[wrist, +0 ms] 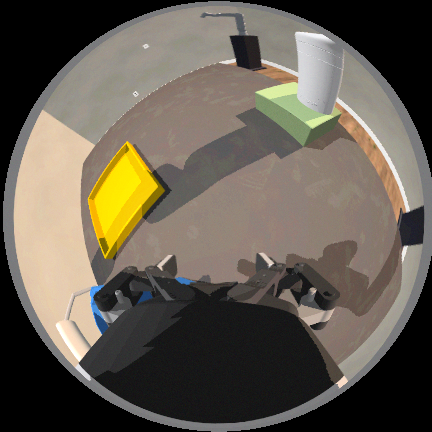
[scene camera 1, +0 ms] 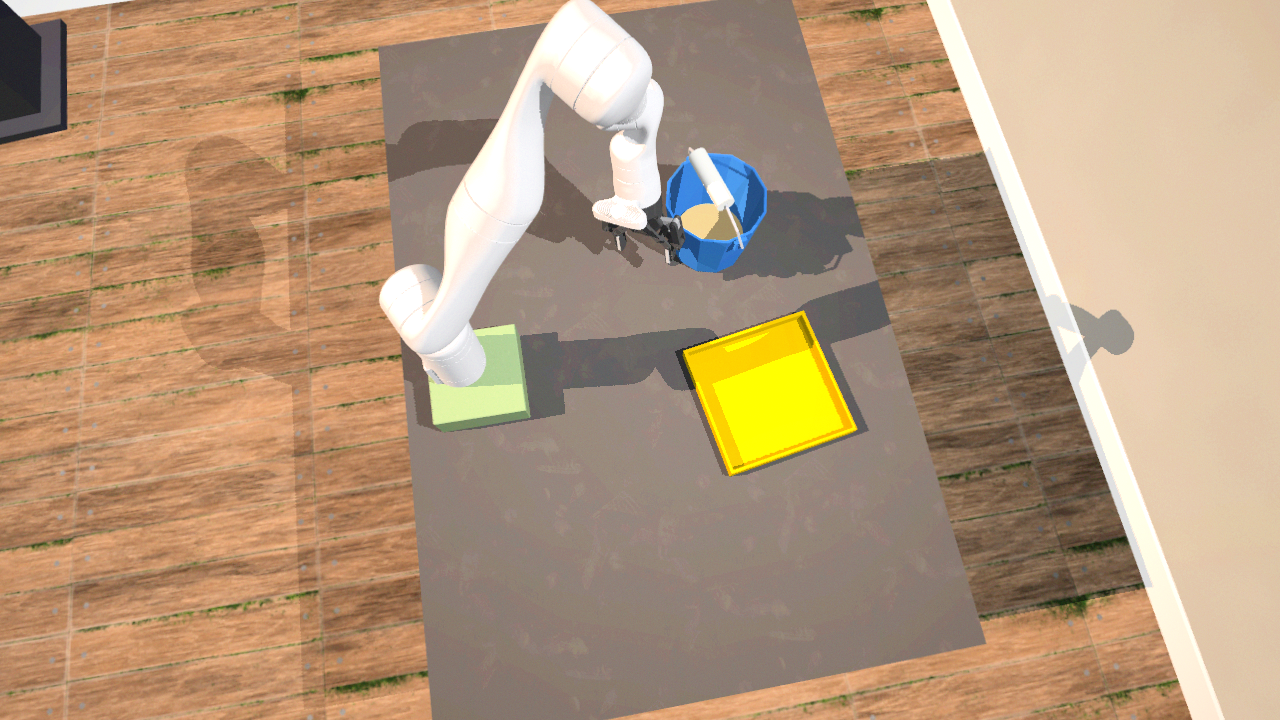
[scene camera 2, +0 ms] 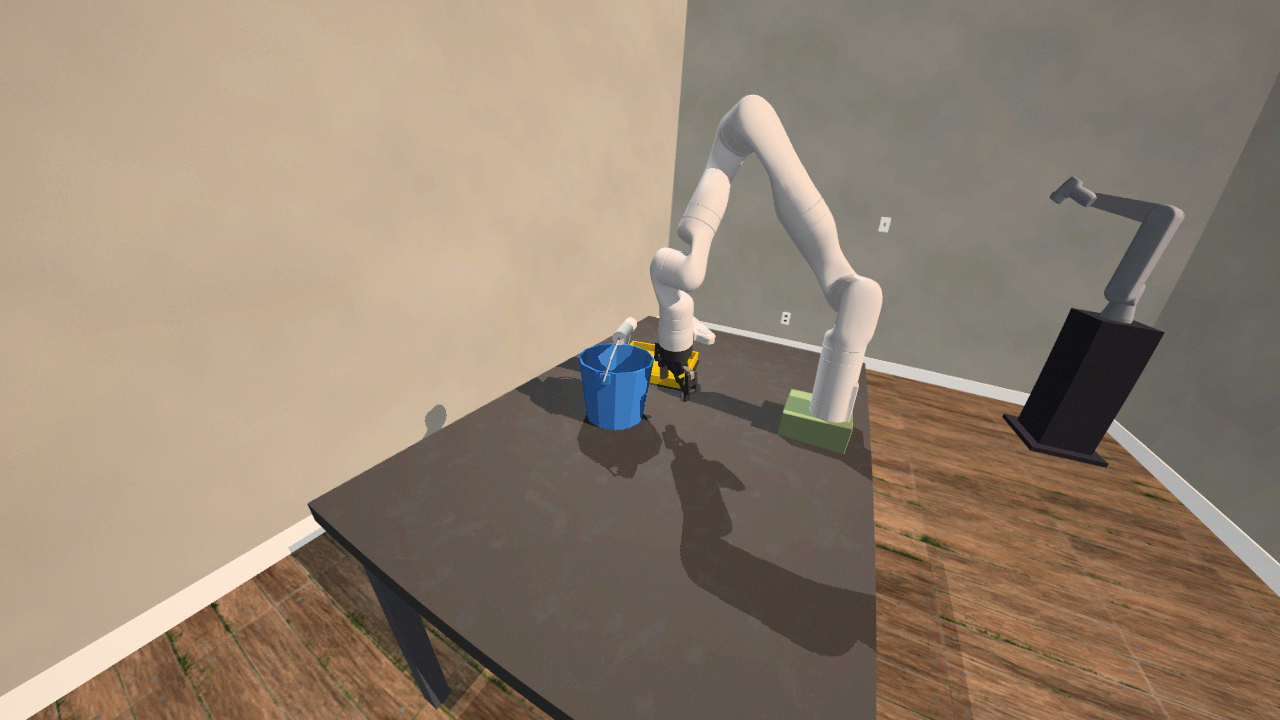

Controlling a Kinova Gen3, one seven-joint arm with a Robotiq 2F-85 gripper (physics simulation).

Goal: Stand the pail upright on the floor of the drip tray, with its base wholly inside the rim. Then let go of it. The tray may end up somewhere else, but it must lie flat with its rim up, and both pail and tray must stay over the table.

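Where they show: gripper, fingertip midpoint: (wrist: 215, 263) (scene camera 1: 645, 253) (scene camera 2: 674, 389); arm's base, link origin: (wrist: 314, 101) (scene camera 1: 459, 362) (scene camera 2: 828, 413).
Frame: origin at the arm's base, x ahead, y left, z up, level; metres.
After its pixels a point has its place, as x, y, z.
Observation:
A blue pail (scene camera 1: 713, 255) {0.480, 0.072, 0.028} (scene camera 2: 614, 400) {0.469, 0.223, 0.022} stands upright on the table, beside the tray and apart from it. Its wire handle with a white grip (scene camera 1: 711, 179) {0.480, 0.137, 0.177} (scene camera 2: 623, 330) {0.471, 0.184, 0.177} (wrist: 74, 335) is raised over the pail's mouth. The yellow drip tray (scene camera 1: 778, 402) {0.532, -0.198, -0.062} (wrist: 117, 192) {0.508, -0.179, -0.062} lies flat with its rim up; in scene camera 2 it is partly hidden behind the pail and gripper. My gripper (scene camera 1: 644, 252) {0.365, 0.108, 0.024} (wrist: 215, 263) {0.365, 0.108, 0.024} is open and empty, close beside the pail's wall on the robot base's side. One finger is near or at the wall; contact cannot be told. In the wrist view the gripper hides most of the pail.
The arm's base stands on a green block (scene camera 1: 483, 402) {0.026, -0.081, -0.005} (scene camera 2: 814, 431) {0.026, 0.054, -0.028} (wrist: 295, 112) {0.094, 0.001, -0.004} at the table's edge. A beige wall (scene camera 2: 358, 223) rises beyond the table's side nearest the pail and tray. A second arm on a dark pedestal (scene camera 2: 1087, 385) stands off the table.

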